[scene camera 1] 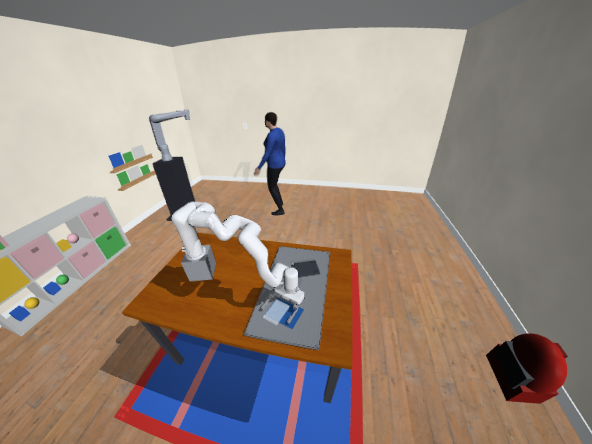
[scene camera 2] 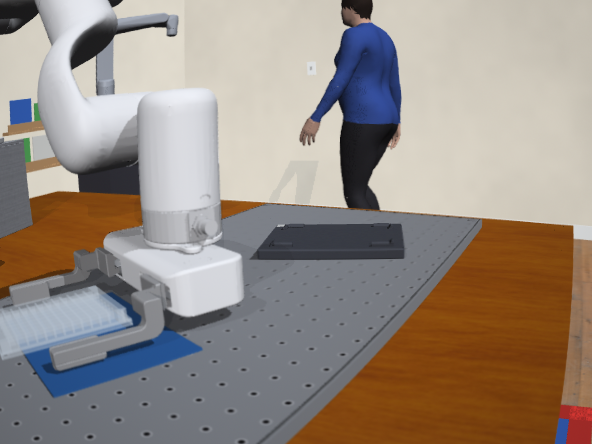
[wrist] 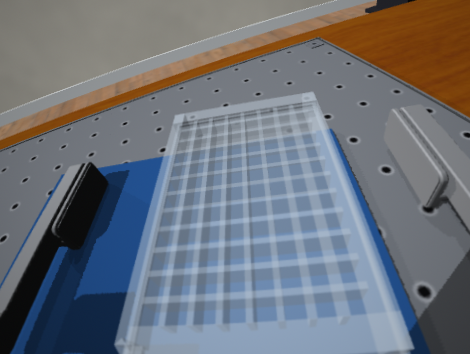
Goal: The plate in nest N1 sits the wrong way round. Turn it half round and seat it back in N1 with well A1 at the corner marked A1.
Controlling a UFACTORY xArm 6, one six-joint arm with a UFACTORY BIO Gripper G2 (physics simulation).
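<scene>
A clear, gridded well plate [scene camera 1: 275, 312] [scene camera 2: 60, 320] [wrist: 250, 210] lies flat, partly on a blue mat [scene camera 1: 296, 319] [scene camera 2: 172, 352] [wrist: 132, 200], with its far end in the wrist view past the mat's edge. My gripper [scene camera 1: 276, 314] [scene camera 2: 53, 324] [wrist: 247, 181] is open, its fingers along the plate's two long sides with a gap on each side. A dark nest [scene camera 1: 306, 268] [scene camera 2: 332, 242] with raised corner pieces stands unoccupied farther back; a small pale mark shows at its far left corner. Its lettering and the plate's well A1 cannot be read.
The mat and nest are on a grey perforated board [scene camera 1: 317, 310] [scene camera 2: 280, 320] [wrist: 200, 95] on a wooden table [scene camera 1: 230, 310] [scene camera 2: 450, 320] [wrist: 400, 55]. The arm's grey base block [scene camera 1: 199, 266] stands at the table's left. A person [scene camera 1: 275, 150] [scene camera 2: 370, 75] stands beyond the table.
</scene>
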